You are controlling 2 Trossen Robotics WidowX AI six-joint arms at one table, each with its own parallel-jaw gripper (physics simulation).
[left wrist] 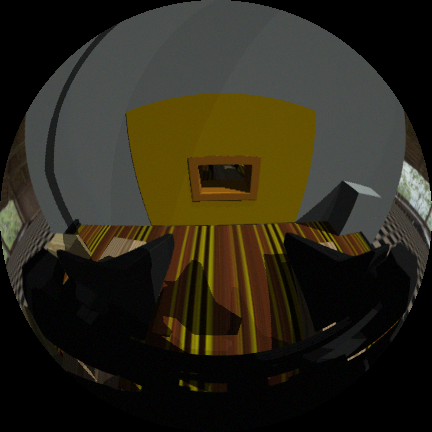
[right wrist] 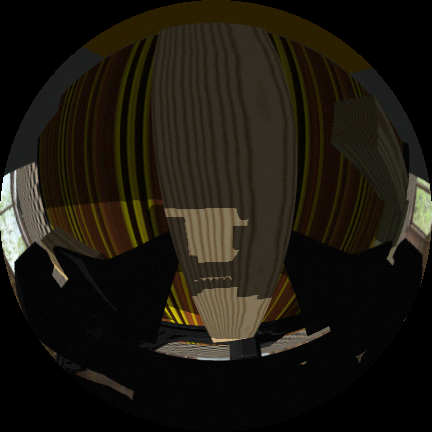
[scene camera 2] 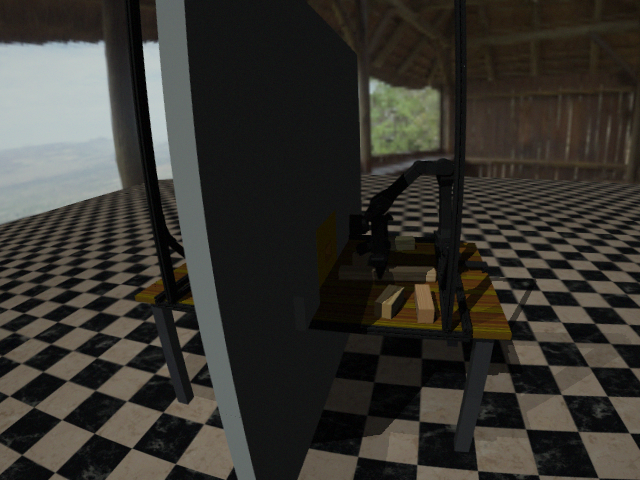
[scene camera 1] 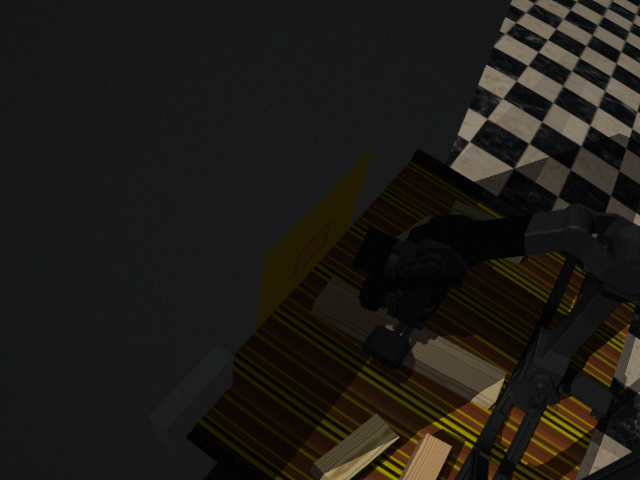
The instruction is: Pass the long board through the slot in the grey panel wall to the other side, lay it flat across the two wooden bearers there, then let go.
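Frame: origin at the left arm's base, x ahead, y left, z up, level; metres.
Seen in the pictures: left gripper, between the fingertips: (left wrist: 230,239); right gripper, between the fingertips: (right wrist: 230,232) (scene camera 2: 380,275) (scene camera 1: 397,340); right arm's base, origin of its link: (scene camera 1: 527,394).
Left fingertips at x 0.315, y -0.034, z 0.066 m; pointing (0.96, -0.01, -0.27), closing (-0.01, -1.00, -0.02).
Pixels of each thing's top centre, then the offset from my left fingertips to it. Level surfaces: height alone.
- long board, centre of its top: (right wrist: 234,283) (scene camera 1: 413,339) (left wrist: 222,163) (scene camera 2: 387,268) dx +0.382, dy -0.008, dz -0.049 m
- slot's brown frame, centre of its top: (left wrist: 223,151) dx +0.143, dy -0.002, dz +0.034 m
- striped table, height of its surface: dz -0.085 m
The long board (scene camera 1: 457,364) (scene camera 2: 410,273) (right wrist: 220,125) lies roughly level, low over or on the table, with its far end short of the yellow panel (scene camera 1: 281,273) (left wrist: 160,140). My right gripper (scene camera 1: 397,330) (scene camera 2: 381,268) (right wrist: 230,232) is shut on the board around its middle. The slot's brown frame (left wrist: 225,160) shows in the left wrist view, in the yellow panel on the grey wall (left wrist: 225,50) (scene camera 2: 268,155); no board shows in the opening. My left gripper (left wrist: 230,239) is open and empty, facing the slot. Two pale wooden pieces (left wrist: 124,246) (left wrist: 330,245), seemingly the bearers, are partly hidden behind its fingers.
Two short blocks (scene camera 1: 356,446) (scene camera 1: 426,457) lie beside the board on the striped table (scene camera 1: 310,361). Another block (scene camera 2: 404,243) (right wrist: 356,120) lies on the board's other side. A grey box (scene camera 1: 193,387) (left wrist: 360,207) juts from the wall near the table's edge.
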